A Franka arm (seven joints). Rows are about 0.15 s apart.
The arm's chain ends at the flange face. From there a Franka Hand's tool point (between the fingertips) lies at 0.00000 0.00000 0.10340 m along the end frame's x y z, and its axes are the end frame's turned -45 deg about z.
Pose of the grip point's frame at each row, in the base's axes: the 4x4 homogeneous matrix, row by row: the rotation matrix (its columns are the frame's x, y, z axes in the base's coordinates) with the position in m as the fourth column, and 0 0 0 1 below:
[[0.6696 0.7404 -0.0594 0.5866], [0.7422 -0.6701 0.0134 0.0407], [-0.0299 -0.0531 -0.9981 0.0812], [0 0 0 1]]
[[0.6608 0.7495 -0.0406 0.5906], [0.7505 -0.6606 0.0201 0.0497], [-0.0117 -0.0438 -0.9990 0.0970], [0 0 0 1]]
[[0.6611 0.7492 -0.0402 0.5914], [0.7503 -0.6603 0.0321 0.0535], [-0.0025 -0.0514 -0.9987 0.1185], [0 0 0 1]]
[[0.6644 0.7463 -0.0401 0.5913], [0.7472 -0.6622 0.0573 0.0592], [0.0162 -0.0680 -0.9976 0.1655], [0 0 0 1]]
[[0.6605 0.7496 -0.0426 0.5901], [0.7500 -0.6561 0.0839 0.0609], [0.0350 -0.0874 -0.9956 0.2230], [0 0 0 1]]
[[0.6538 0.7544 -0.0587 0.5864], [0.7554 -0.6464 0.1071 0.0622], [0.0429 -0.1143 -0.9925 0.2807], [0 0 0 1]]
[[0.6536 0.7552 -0.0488 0.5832], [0.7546 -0.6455 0.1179 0.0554], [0.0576 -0.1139 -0.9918 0.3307], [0 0 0 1]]
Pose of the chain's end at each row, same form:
[[0.9970 0.0501 -0.0594 0.5927], [0.0510 -0.9986 0.0134 0.0393], [-0.0587 -0.0164 -0.9981 0.1844], [0 0 0 1]]
[[0.9972 0.0627 -0.0406 0.5948], [0.0636 -0.9978 0.0201 0.0476], [-0.0392 -0.0227 -0.9990 0.2003], [0 0 0 1]]
[[0.9972 0.0623 -0.0402 0.5956], [0.0636 -0.9974 0.0321 0.0502], [-0.0381 -0.0346 -0.9987 0.2218], [0 0 0 1]]
[[0.9975 0.0579 -0.0401 0.5954], [0.0601 -0.9966 0.0573 0.0533], [-0.0366 -0.0595 -0.9976 0.2687], [0 0 0 1]]
[[0.9971 0.0630 -0.0426 0.5945], [0.0664 -0.9943 0.0839 0.0522], [-0.0371 -0.0865 -0.9956 0.3259], [0 0 0 1]]
[[0.9957 0.0711 -0.0587 0.5925], [0.0771 -0.9912 0.1071 0.0511], [-0.0505 -0.1112 -0.9925 0.3833], [0 0 0 1]]
[[0.9962 0.0718 -0.0488 0.5882], [0.0771 -0.9900 0.1179 0.0432], [-0.0398 -0.1213 -0.9918 0.4333], [0 0 0 1]]

